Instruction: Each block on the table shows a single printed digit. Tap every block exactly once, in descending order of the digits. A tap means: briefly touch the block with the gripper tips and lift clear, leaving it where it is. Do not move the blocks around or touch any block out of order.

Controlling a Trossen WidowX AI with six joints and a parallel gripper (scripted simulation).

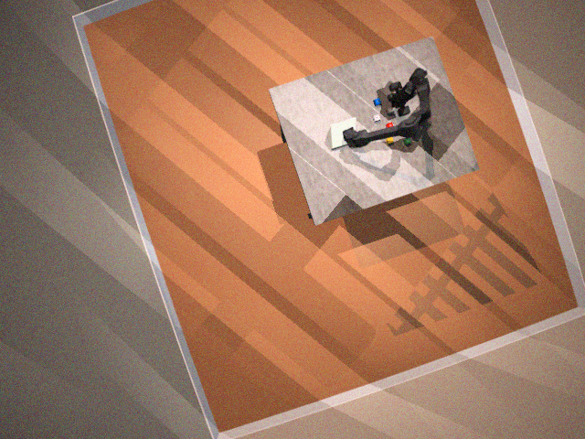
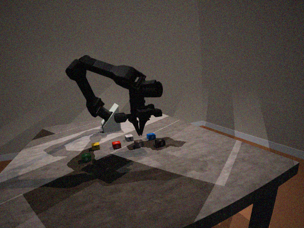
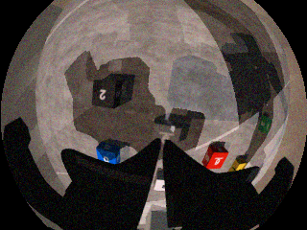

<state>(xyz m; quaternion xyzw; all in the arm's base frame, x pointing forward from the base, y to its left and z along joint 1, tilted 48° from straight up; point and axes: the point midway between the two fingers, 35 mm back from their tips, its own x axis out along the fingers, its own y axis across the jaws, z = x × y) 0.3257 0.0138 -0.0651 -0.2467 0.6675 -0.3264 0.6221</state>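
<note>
Now: gripper tip 30 mm above the grey block, 10 mm to the left of it and 10 mm past it. The rest, counted from my gripper tip: black block: 70 mm to the left, 40 mm ahead, 30 mm below; blue block: 70 mm to the left, 50 mm behind, 30 mm below; white block: 100 mm behind, 30 mm below, 20 mm to the right.
</note>
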